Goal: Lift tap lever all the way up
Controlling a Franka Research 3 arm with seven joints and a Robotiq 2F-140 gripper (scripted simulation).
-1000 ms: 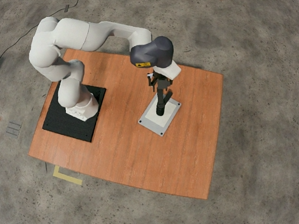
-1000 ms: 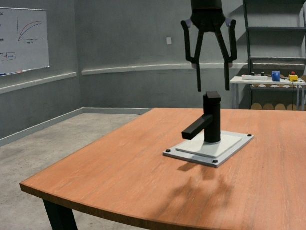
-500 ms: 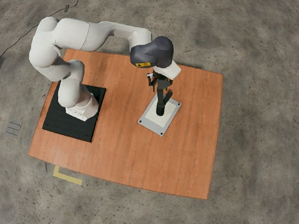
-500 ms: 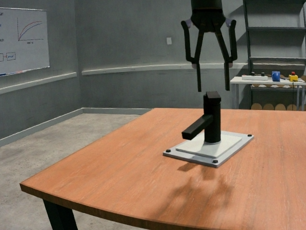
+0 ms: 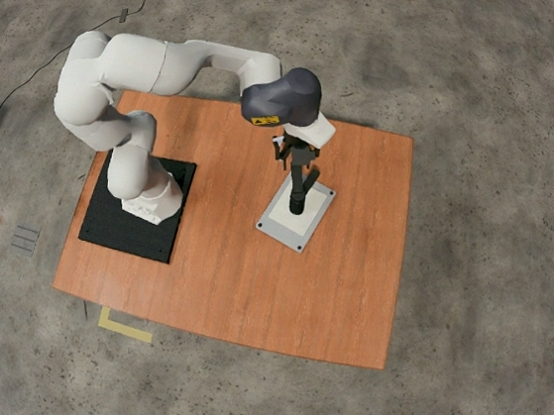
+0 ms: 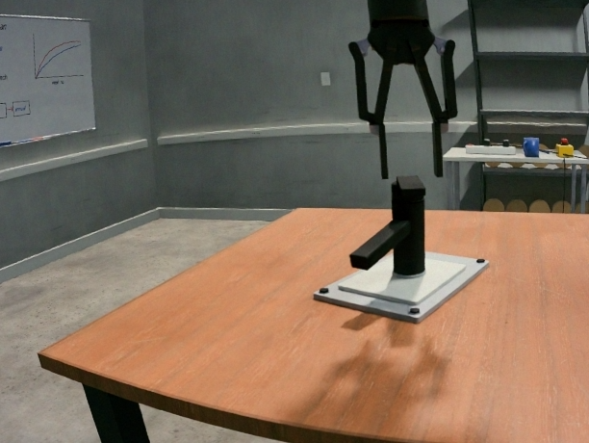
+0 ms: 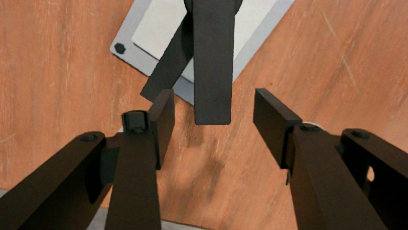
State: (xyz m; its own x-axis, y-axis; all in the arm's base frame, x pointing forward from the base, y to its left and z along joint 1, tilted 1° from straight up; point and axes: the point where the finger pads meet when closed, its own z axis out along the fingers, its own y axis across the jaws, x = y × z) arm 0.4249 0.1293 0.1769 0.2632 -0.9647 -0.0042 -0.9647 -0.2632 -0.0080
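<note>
The lever is 5 cm below my hand, 3 cm to the right of it and 1 cm ahead of it. The rest, counted from my hand: black tap 9 cm below, 5 cm to the right, 2 cm ahead.
</note>
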